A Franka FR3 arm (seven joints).
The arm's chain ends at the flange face. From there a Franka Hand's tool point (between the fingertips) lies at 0.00 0.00 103.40 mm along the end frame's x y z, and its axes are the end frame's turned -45 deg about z.
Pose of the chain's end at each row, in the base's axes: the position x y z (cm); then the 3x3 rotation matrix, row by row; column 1 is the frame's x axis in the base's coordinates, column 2 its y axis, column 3 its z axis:
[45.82 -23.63 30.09], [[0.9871 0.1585 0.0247], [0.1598 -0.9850 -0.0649], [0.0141 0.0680 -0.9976]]
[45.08 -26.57 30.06], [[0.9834 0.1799 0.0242], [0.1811 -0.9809 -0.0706], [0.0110 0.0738 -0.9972]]
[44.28 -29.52 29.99], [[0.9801 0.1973 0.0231], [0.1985 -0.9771 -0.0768], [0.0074 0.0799 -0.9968]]
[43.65 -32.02 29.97], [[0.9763 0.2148 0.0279], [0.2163 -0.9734 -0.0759], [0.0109 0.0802 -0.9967]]
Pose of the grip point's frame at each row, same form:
[46.08 -24.30 19.77], [[0.5859 0.8101 0.0247], [0.8095 -0.5835 -0.0649], [-0.0381 0.0581 -0.9976]]
[45.33 -27.30 19.75], [[0.5682 0.8226 0.0242], [0.8217 -0.5655 -0.0706], [-0.0444 0.0600 -0.9972]]
[44.52 -30.31 19.68], [[0.5535 0.8325 0.0231], [0.8313 -0.5506 -0.0768], [-0.0513 0.0617 -0.9968]]
[43.94 -32.80 19.66], [[0.5385 0.8422 0.0279], [0.8412 -0.5354 -0.0759], [-0.0490 0.0644 -0.9967]]

